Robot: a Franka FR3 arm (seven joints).
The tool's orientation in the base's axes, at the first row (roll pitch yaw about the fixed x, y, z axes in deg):
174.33, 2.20, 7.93
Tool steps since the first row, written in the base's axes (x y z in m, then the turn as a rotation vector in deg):
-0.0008, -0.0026, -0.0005, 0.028, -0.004, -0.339
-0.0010, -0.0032, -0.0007, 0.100, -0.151, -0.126
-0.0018, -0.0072, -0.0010, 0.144, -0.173, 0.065
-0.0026, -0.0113, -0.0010, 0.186, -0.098, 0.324
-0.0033, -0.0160, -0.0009, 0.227, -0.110, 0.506
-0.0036, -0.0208, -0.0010, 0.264, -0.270, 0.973
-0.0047, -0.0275, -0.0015, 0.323, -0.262, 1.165
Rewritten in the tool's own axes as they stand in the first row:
-0.0011, 0.0024, 0.0008, 0.040, -0.026, 0.337
-0.0014, 0.0029, 0.0011, 0.083, 0.150, 0.138
-0.0027, 0.0067, 0.0018, 0.116, 0.197, -0.050
-0.0041, 0.0107, 0.0022, 0.158, 0.155, -0.317
-0.0054, 0.0152, 0.0026, 0.190, 0.190, -0.497
-0.0064, 0.0199, 0.0032, 0.187, 0.399, -0.946
-0.0084, 0.0263, 0.0044, 0.239, 0.419, -1.139

